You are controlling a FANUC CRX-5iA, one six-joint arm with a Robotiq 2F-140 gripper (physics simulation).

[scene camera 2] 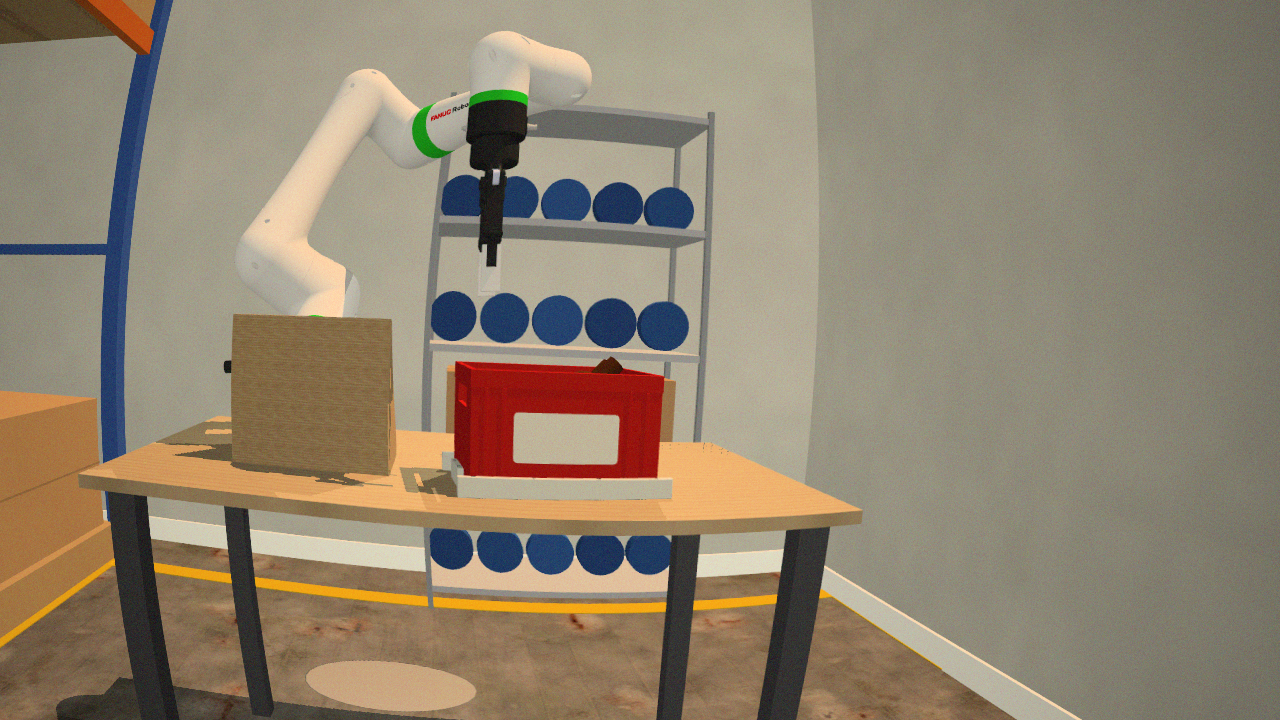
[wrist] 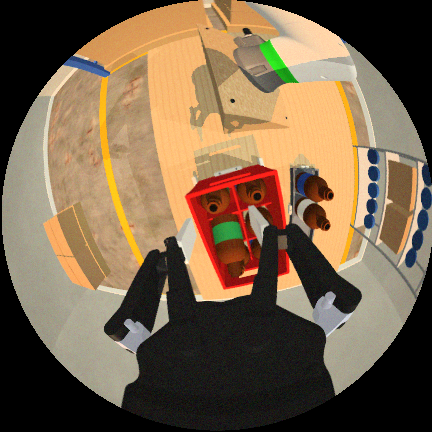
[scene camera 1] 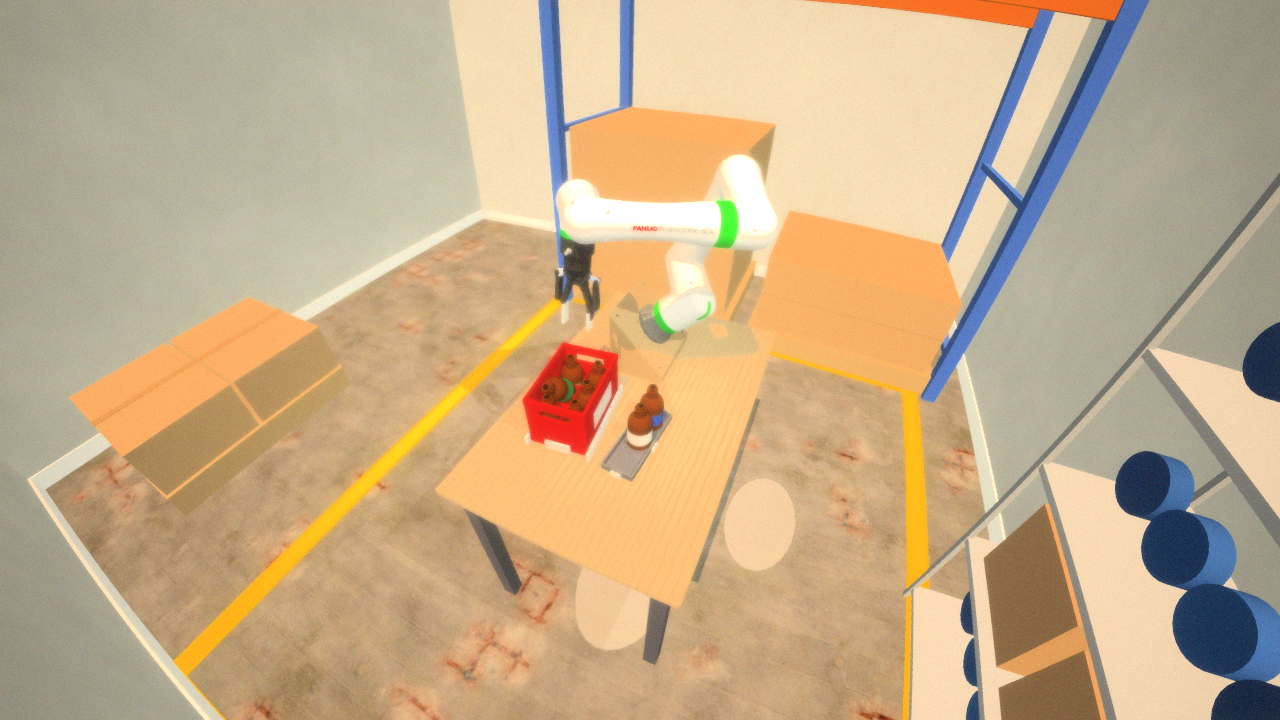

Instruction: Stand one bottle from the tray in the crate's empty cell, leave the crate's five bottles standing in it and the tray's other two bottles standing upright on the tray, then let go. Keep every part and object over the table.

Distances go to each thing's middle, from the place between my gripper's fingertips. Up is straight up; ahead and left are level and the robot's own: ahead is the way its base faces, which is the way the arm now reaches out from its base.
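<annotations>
From my hand, the white-labelled bottle (scene camera 1: 639,423) is 27 cm to the left, 10 cm ahead and 20 cm below. I can also see the white crate rail (scene camera 2: 484,487), and that rail sits 5 cm to the right of my hand, 12 cm ahead of it and 26 cm below it.
</annotations>
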